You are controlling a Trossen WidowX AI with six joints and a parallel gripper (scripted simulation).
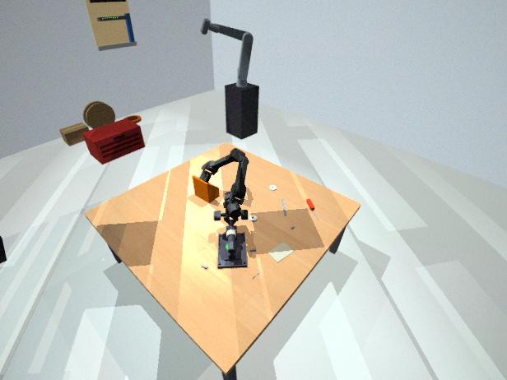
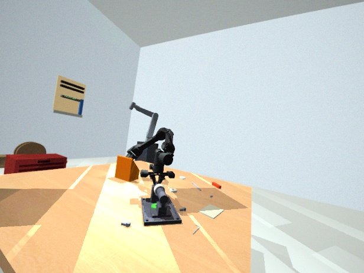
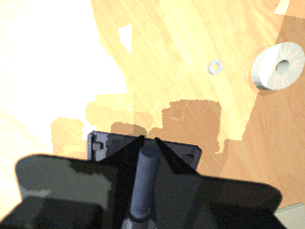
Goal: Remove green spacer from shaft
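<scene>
My gripper tip is now 5 cm short of the grey-blue shaft, 5 cm to the left of it and 3 cm below it. The rest, counted from my gripper tip: grey plate: 30 cm ahead, 8 cm to the left, 4 cm below; white disc: 10 cm behind, 48 cm to the left, 4 cm below; green spacer: 9 cm ahead, 9 cm to the right, 4 cm below.
</scene>
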